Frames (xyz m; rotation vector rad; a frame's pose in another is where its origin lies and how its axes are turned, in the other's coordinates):
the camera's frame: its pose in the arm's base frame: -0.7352 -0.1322 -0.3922 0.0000 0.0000 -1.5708
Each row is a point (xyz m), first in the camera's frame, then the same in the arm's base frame.
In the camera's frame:
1: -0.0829 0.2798 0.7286
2: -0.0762 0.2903 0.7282
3: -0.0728 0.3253 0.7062
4: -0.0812 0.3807 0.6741
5: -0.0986 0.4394 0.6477
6: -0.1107 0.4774 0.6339
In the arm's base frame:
1: -0.4554 -0.0493 0.3364
2: -0.4449 -0.0560 0.3360
3: -0.4099 -0.0594 0.3140
4: -0.3545 -0.0510 0.2819
5: -0.2958 -0.0336 0.2555
6: -0.2578 -0.0215 0.2417

